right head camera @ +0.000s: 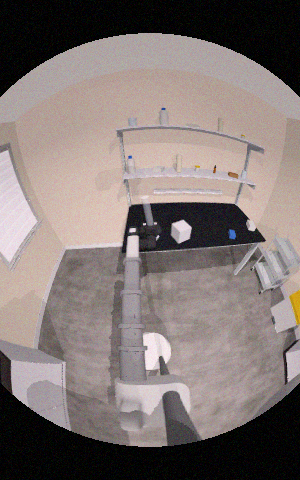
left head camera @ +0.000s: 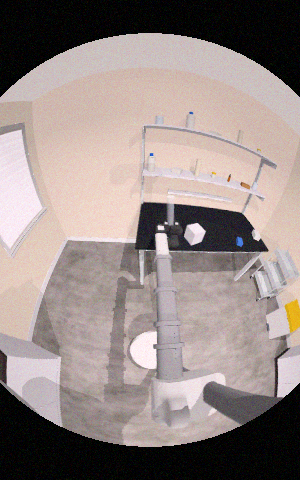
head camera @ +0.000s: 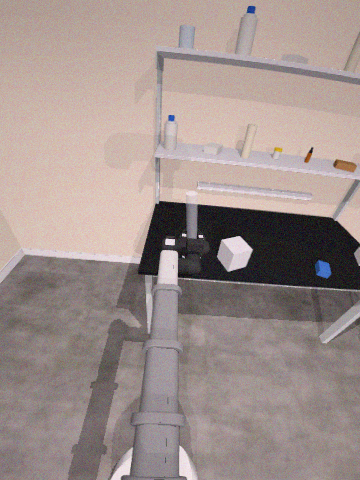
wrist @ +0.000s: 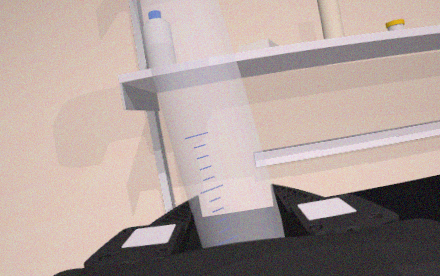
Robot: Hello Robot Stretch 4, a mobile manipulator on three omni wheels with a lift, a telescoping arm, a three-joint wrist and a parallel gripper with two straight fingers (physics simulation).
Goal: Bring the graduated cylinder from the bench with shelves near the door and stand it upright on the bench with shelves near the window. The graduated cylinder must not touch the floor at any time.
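Frame: origin at the robot's base, x ahead, y left, z up, level; metres.
Where they show: gripper, fingertip midpoint: [right head camera: 149, 219] [left head camera: 169, 218] [head camera: 191, 229] [wrist: 237, 208]; robot's base at its link origin: [right head camera: 150, 349] [left head camera: 150, 348].
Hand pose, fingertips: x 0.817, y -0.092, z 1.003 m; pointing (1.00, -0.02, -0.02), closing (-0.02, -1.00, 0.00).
Note:
Each offset is from my fingertips to the top centre of the thing. Level surfaces: height alone.
The graduated cylinder @(dz +0.184, dx -0.023, dy +0.003 m) [head camera: 192, 215] [left head camera: 170, 211] [right head camera: 147, 210] [wrist: 220, 165] is tall, clear and pale, with blue marks visible in the wrist view. It stands about upright in the head view. My gripper [head camera: 192, 237] [left head camera: 170, 226] [right head camera: 150, 229] [wrist: 237, 208] is shut on it, one finger on each side. Both are over the left part of the black bench top @(dz -0.268 m) [head camera: 290, 235] [left head camera: 222, 222] [right head camera: 207, 217], under the shelves. The cylinder's base is hidden behind the gripper, so I cannot tell whether it touches the bench.
A white cube @(dz -0.138, dx +0.083, dy -0.262 m) [head camera: 235, 254] [left head camera: 194, 234] [right head camera: 181, 232] sits right of the gripper, a blue block @(dz -0.228, dx +0.046, dy -0.798 m) [head camera: 323, 269] farther right. The lower shelf [head camera: 225, 159] [wrist: 280, 59] holds a blue-capped bottle [head camera: 170, 135] [wrist: 160, 42] and other items. A window [left head camera: 15, 190] [right head camera: 15, 210] is at left.

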